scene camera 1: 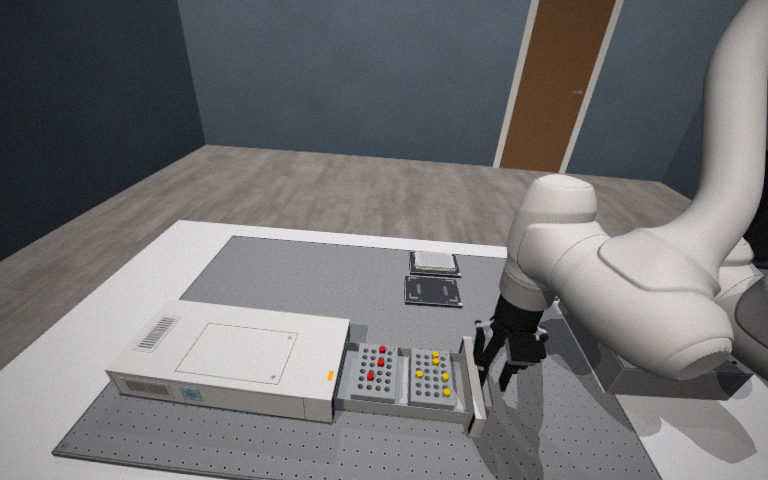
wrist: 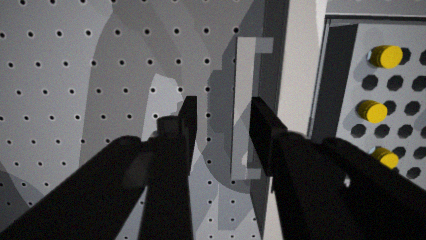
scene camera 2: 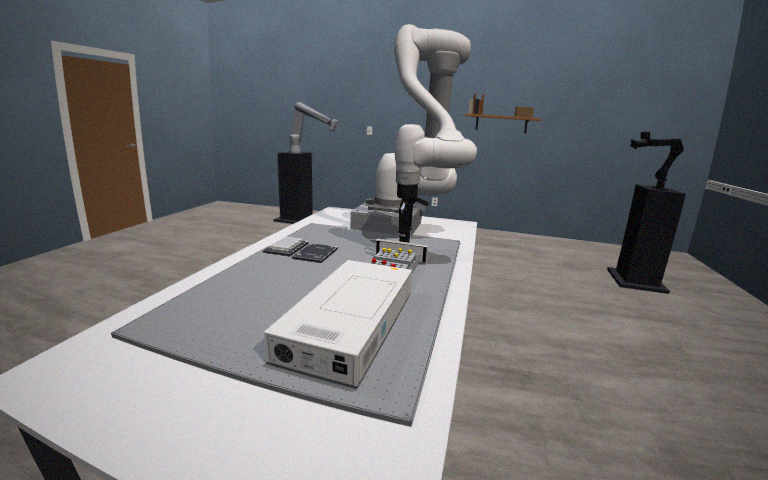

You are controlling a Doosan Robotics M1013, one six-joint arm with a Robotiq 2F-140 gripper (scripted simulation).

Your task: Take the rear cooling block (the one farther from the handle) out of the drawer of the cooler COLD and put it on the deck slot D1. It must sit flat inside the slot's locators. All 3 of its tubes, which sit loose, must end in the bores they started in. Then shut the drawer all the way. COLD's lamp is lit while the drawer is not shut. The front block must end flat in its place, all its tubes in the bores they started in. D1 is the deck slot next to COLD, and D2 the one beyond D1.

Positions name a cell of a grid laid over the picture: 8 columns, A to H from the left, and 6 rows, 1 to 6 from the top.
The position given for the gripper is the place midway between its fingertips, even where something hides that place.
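The gripper is visible in scene camera 1 (F5). The gripper also appears in the wrist view (E3), and the gripper can be seen in scene camera 2 (E4) as well.
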